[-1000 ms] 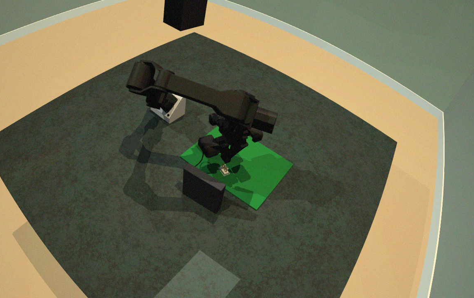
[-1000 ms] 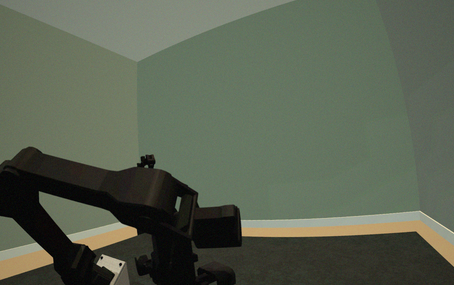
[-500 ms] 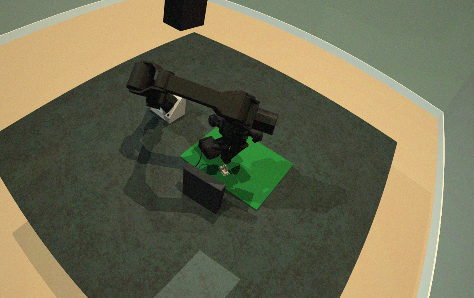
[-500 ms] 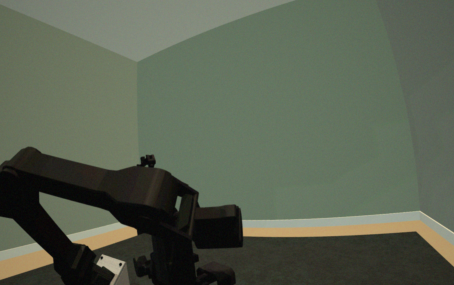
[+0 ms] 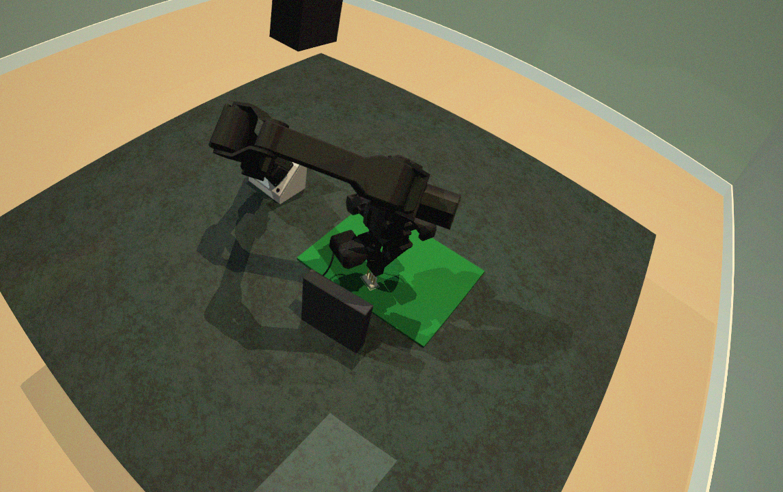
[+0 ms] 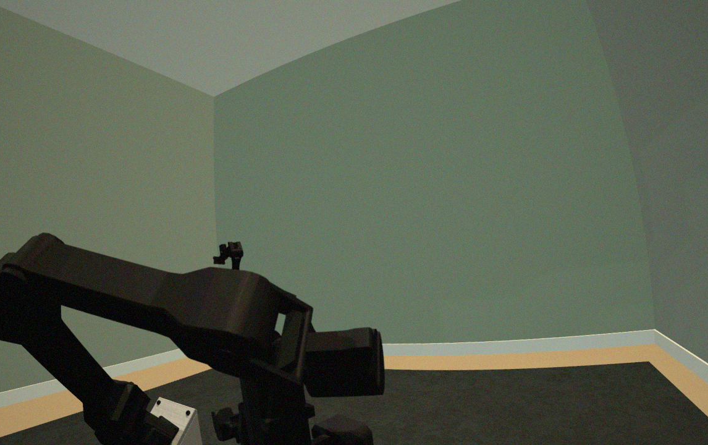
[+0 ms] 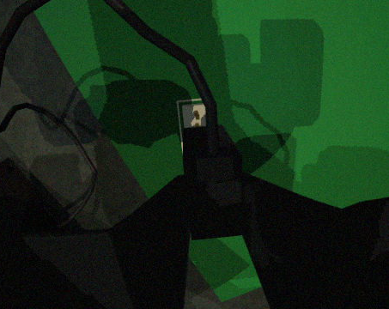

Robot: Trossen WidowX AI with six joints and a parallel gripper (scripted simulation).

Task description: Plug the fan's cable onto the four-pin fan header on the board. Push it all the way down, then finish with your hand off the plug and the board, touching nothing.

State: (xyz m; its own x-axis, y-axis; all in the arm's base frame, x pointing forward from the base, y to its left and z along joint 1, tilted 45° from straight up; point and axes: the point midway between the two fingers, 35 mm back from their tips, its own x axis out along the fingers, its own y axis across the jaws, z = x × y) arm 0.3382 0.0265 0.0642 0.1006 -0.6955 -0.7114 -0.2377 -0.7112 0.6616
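The pale four-pin header is 1 cm behind my gripper tip and 6 cm below it. Also, from my gripper tip: black fan plug (1 cm behind, 1 cm above); then dark fan block (2 cm ahead, 12 cm to the right); then green board (1 cm behind, 7 cm to the left, 7 cm below).
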